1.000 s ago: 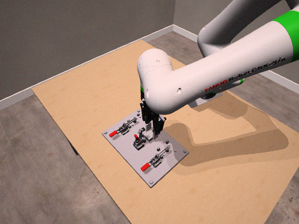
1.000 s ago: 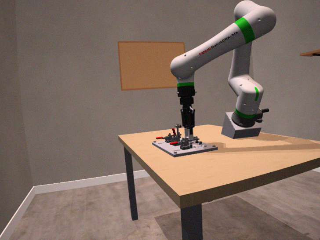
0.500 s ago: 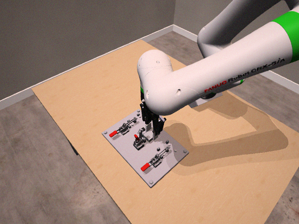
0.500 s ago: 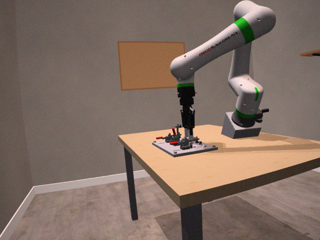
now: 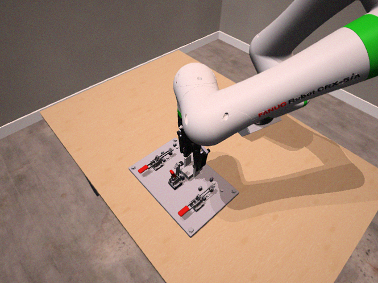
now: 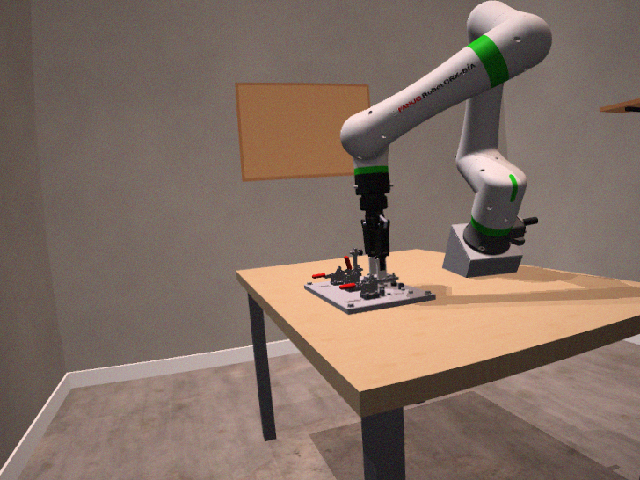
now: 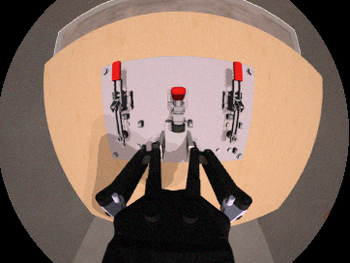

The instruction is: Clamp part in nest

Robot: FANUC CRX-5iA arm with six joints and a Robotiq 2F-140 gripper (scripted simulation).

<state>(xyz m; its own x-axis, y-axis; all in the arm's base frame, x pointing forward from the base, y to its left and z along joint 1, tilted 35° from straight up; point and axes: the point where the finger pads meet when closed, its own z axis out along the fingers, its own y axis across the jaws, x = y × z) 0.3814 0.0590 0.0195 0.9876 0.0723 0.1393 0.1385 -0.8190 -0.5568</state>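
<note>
Right now the grey fixture plate is 5 cm below my hand and 5 cm ahead of it. Round my hand: clamp: 12 cm to the left, 6 cm ahead, 1 cm below; grey part: 3 cm below.
</note>
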